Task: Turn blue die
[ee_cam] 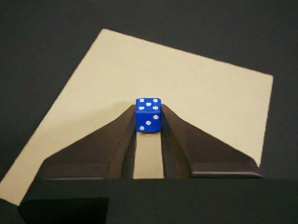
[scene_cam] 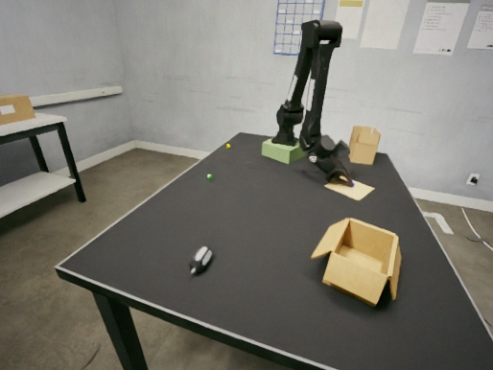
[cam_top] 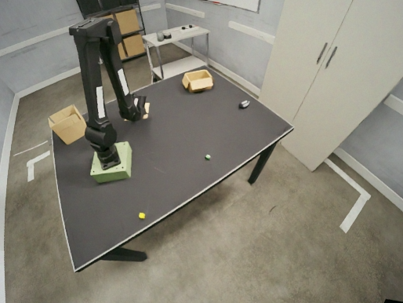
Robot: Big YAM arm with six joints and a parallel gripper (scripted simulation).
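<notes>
Now: the blue die 1 cm to the left of my hand. From my hand the other things lie so: cardboard box: 39 cm behind, 4 cm to the left, 5 cm above; then green die: 20 cm ahead, 51 cm to the right, 1 cm below; then tan mat: 2 cm below.
</notes>
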